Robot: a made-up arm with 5 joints.
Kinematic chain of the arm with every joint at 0, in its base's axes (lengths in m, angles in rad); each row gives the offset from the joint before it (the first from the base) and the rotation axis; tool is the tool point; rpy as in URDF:
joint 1: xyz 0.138 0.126 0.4 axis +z
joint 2: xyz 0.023 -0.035 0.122 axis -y
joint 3: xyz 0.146 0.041 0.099 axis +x
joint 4: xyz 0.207 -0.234 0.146 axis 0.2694 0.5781 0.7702
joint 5: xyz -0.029 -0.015 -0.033 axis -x
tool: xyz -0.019 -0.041 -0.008 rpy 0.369 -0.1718 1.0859
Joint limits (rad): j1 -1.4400..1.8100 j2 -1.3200..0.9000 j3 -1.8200..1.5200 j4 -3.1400..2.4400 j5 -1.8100..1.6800
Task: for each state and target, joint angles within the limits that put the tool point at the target. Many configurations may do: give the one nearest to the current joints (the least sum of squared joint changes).
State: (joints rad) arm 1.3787 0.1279 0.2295 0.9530 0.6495
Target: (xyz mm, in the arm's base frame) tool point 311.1 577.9 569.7
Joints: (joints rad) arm 1.8100 0.2672 0.8882 1.6155 0.8131
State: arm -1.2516 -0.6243 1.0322 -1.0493 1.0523
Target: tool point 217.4 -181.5 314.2
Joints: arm -0.6163 -0.5955 1.0755 -1.1121 1.1079
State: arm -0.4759 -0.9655 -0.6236 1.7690 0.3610
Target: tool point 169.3 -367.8 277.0
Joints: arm -1.0319 -1.2317 -0.4039 1.7615 0.3903
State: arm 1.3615 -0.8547 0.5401 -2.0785 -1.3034
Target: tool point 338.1 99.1 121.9
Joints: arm 1.2248 -1.2253 1.0952 -2.2460 -1.6686
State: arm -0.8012 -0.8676 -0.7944 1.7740 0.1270
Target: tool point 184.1 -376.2 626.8
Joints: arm -0.8773 -0.3397 -0.1184 1.5345 -0.3890
